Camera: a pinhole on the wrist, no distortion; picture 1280 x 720 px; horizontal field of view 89.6 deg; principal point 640.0 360.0 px. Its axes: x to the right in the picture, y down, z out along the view. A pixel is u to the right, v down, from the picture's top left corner.
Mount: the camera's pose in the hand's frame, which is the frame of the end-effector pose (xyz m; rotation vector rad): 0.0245 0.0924 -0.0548 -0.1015 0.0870 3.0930
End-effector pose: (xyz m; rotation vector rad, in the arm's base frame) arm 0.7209 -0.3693 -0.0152 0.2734 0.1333 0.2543
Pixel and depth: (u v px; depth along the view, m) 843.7 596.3 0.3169
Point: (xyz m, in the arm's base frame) 0.6668 -0.4620 0.2429
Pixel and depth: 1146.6 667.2 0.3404
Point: 0.5141 -0.5457 0.2627
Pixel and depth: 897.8 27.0 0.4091
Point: 0.5499 -0.1819 0.4093
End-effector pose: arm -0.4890 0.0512 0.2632 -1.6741 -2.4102 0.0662
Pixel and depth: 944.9 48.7 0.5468
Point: -0.1244 -0.0087 -0.2826
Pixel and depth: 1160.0 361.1 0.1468
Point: -0.3731 -0.0004 0.1506
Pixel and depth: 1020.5 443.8 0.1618
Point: -0.4028 0.0130 0.1395
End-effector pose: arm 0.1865 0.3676 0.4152 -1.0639 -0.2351 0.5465
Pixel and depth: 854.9 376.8 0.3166
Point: -0.0435 0.5469 0.4501
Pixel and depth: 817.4 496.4 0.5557
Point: -0.1772 0.6604 0.6517
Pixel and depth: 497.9 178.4 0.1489
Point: 0.1436 0.5174 0.3321
